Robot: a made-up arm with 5 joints.
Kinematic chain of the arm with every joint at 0, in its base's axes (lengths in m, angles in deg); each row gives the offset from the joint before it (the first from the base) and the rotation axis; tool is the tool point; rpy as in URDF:
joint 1: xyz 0 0 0.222 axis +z
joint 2: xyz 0 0 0 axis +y
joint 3: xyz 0.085 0 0.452 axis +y
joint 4: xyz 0.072 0 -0.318 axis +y
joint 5: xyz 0.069 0 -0.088 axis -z
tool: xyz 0 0 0 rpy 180 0 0
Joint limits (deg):
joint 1: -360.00..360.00
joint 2: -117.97..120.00
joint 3: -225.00..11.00
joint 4: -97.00..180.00
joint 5: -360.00..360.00
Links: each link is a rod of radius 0.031 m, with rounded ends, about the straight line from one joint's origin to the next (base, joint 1, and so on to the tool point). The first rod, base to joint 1, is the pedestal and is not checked.
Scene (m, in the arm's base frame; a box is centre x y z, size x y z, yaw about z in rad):
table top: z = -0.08
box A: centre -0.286 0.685 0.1 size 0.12 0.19 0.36 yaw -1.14
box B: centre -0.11 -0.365 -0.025 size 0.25 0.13 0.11 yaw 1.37
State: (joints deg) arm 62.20 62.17 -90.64 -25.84 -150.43
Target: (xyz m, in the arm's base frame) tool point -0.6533 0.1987 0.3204
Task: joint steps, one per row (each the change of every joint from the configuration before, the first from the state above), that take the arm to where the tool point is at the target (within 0.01 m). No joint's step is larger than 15 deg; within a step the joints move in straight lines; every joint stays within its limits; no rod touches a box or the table.
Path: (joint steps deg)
1: 14.02 -13.12 2.93 -6.45 2.72
2: 14.01 -13.11 2.94 -6.45 2.72
3: 14.02 -13.12 2.93 -6.45 2.73
4: 14.71 3.65 3.03 3.67 -2.05
5: 14.70 3.65 3.02 3.67 -2.04
6: 14.71 3.65 3.02 3.66 -2.04
7: 14.71 3.65 3.02 3.67 -2.04

